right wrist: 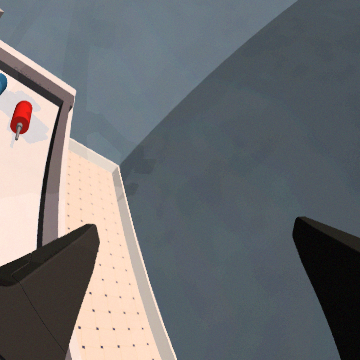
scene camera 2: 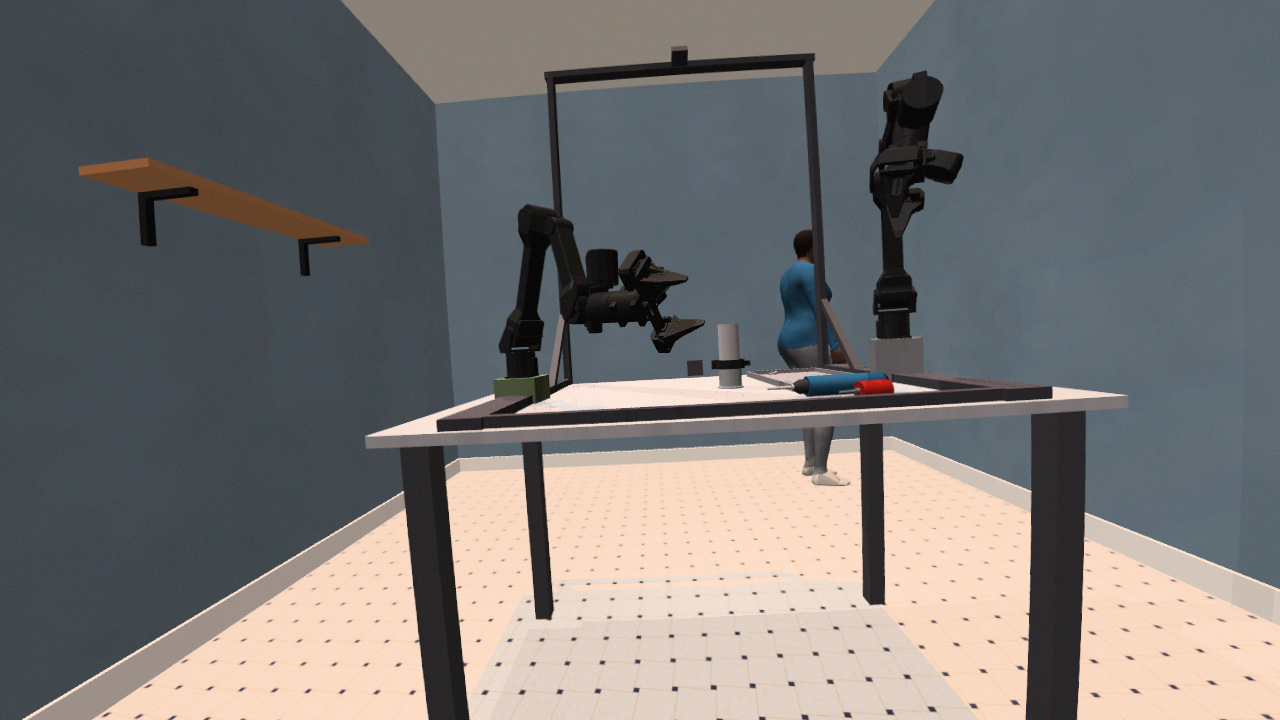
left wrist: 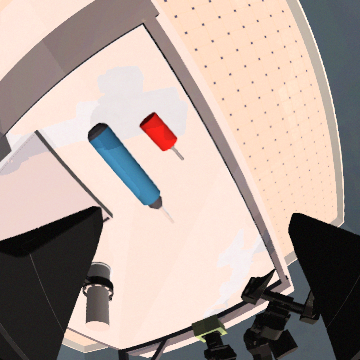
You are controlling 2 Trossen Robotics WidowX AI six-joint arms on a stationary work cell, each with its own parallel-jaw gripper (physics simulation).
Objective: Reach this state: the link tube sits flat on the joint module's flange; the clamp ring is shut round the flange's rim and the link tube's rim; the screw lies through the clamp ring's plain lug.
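Places are measured from the left arm's base along level axes (x ahead, y left, z up), in metres.
Pixels of known places: left gripper, between the fingertips: (scene camera 2: 896, 228) (left wrist: 200, 221); right gripper, between the fingertips: (right wrist: 198, 232) (scene camera 2: 696, 301) (left wrist: 294, 276); left arm's base, origin of its link: (scene camera 2: 894, 338); right arm's base, origin of its link: (scene camera 2: 522, 377) (left wrist: 211, 334).
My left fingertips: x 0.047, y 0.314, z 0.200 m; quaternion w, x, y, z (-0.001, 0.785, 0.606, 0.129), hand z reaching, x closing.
Ahead of a thing's pixels: the offset from my left fingertips to its top centre. "*": to the spot under its first point.
The pale link tube {dz -0.142, dx +0.341, dy -0.216 m} (scene camera 2: 728, 340) (left wrist: 98, 306) stands upright on the grey joint module {dz -0.238, dx +0.341, dy -0.216 m} (scene camera 2: 730, 379) (left wrist: 101, 270). The dark clamp ring {* dz -0.242, dx +0.333, dy -0.180 m} (scene camera 2: 730, 364) (left wrist: 108, 288) is around their joint; whether it is fully shut cannot be told. A red cylinder with a thin metal shaft {dz -0.268, dx +0.065, dy +0.015 m} (scene camera 2: 873, 387) (left wrist: 159, 132) (right wrist: 21, 117), possibly the screw, lies on the table, apart from the ring. My left gripper (scene camera 2: 905, 214) (left wrist: 200, 221) is open and empty, high above the table. My right gripper (scene camera 2: 694, 300) (right wrist: 198, 232) is open and empty, left of the tube and above table height.
A blue-handled driver {* dz -0.279, dx +0.097, dy -0.037 m} (scene camera 2: 841, 384) (left wrist: 126, 166) lies beside the red piece. A pale panel with a dark edge {dz -0.286, dx +0.161, dy -0.354 m} (left wrist: 45, 185) lies near them. A dark frame (scene camera 2: 626, 414) edges the table, with a tall gantry (scene camera 2: 680, 66) behind. A person (scene camera 2: 799, 304) stands beyond the table.
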